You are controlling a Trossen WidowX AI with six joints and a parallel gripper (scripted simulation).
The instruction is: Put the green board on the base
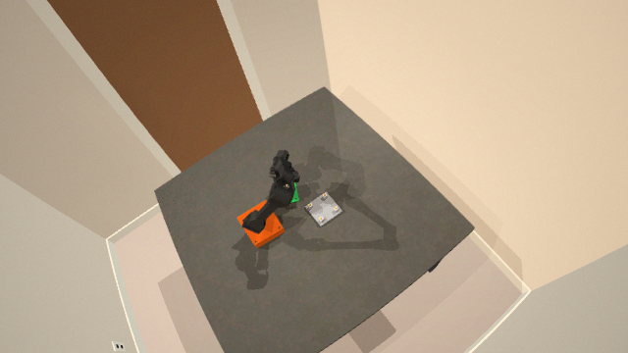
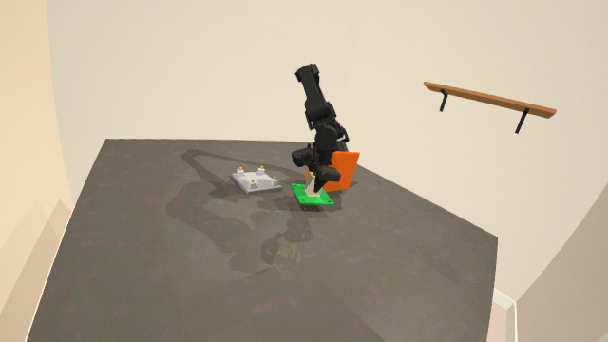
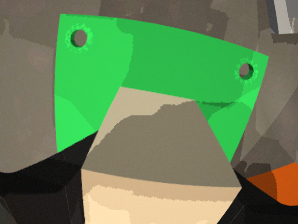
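Right now the grey base is 19 cm to the right of my gripper tip, 9 cm ahead of it and 5 cm below it. The rest, counted from my gripper tip: green board: right at my gripper tip.
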